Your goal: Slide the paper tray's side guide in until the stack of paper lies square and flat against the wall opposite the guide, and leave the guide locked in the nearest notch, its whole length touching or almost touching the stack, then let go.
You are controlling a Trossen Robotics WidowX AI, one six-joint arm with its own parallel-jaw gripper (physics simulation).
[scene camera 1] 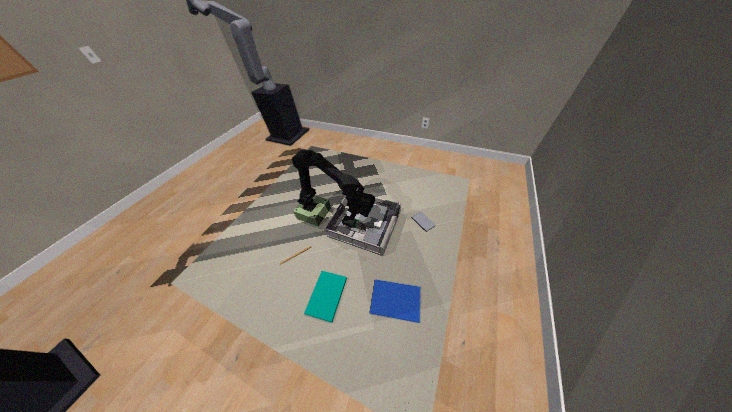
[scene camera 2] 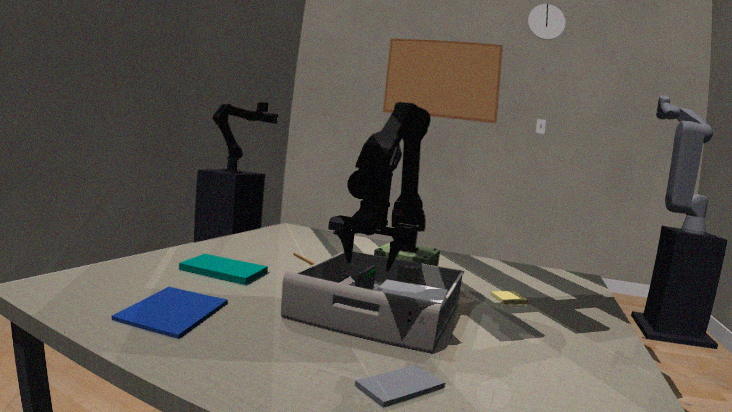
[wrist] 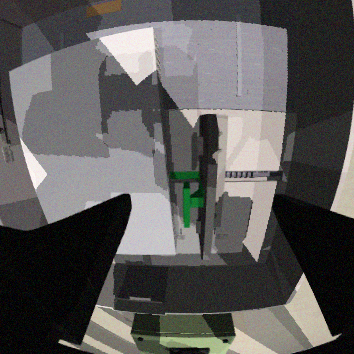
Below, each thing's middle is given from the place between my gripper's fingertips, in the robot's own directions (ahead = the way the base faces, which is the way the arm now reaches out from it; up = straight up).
My gripper is now 10 mm short of the white paper stack [scene camera 2: 421, 292], 100 mm to the right of it and 60 mm above it. From my hand the other things lie so: teal sheet [scene camera 2: 240, 272] 20 mm ahead, 380 mm to the right, 80 mm below; then small grey pad [scene camera 2: 413, 381] 330 mm ahead, 190 mm to the left, 80 mm below; then blue pad [scene camera 2: 173, 312] 320 mm ahead, 280 mm to the right, 80 mm below.
